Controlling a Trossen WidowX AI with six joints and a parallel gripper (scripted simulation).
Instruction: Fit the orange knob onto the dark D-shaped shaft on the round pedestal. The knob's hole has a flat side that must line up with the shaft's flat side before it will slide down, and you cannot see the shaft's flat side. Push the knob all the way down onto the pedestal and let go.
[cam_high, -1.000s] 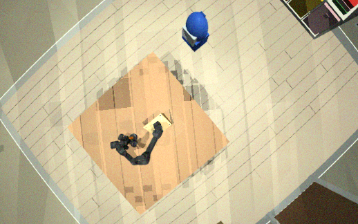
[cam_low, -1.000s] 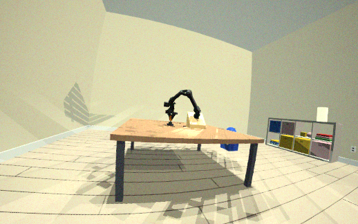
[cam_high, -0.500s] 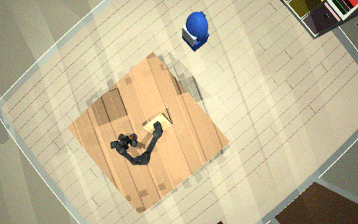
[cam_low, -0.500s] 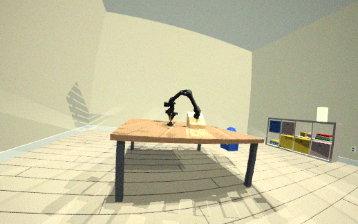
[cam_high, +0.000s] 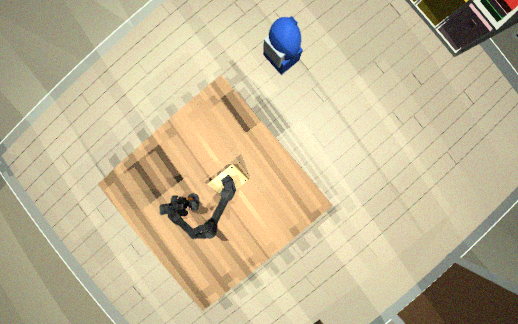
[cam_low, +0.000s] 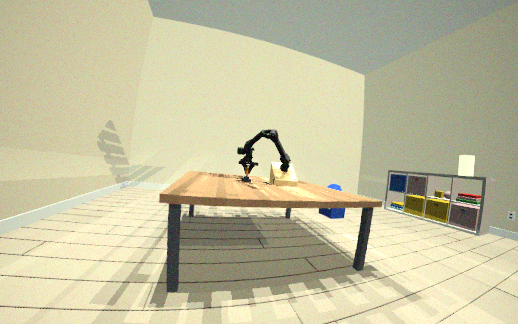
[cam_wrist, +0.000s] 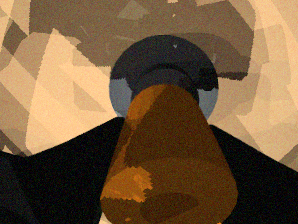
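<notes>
The orange knob lies 2 cm above my gripper tip. From my gripper tip the other things lie so: pedestal (4 cm below).
</notes>
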